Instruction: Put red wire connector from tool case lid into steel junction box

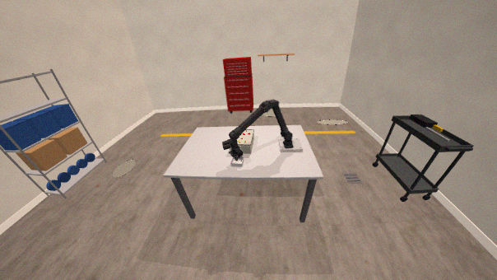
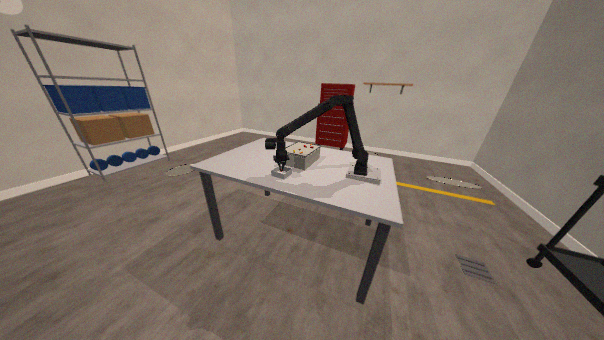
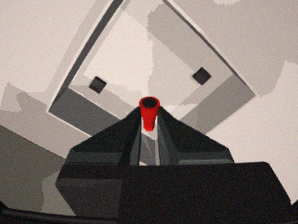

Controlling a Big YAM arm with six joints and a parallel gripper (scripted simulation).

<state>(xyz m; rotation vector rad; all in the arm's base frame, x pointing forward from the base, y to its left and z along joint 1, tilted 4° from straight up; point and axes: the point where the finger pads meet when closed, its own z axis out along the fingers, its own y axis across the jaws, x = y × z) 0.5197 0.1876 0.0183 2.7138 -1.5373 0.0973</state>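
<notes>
Right now the red wire connector is 1 cm below my hand. From my hand the other things lie so: tool case 5 cm behind, 27 cm to the right, 5 cm above; then yellow connector 3 cm behind, 16 cm to the right, 8 cm above.
</notes>
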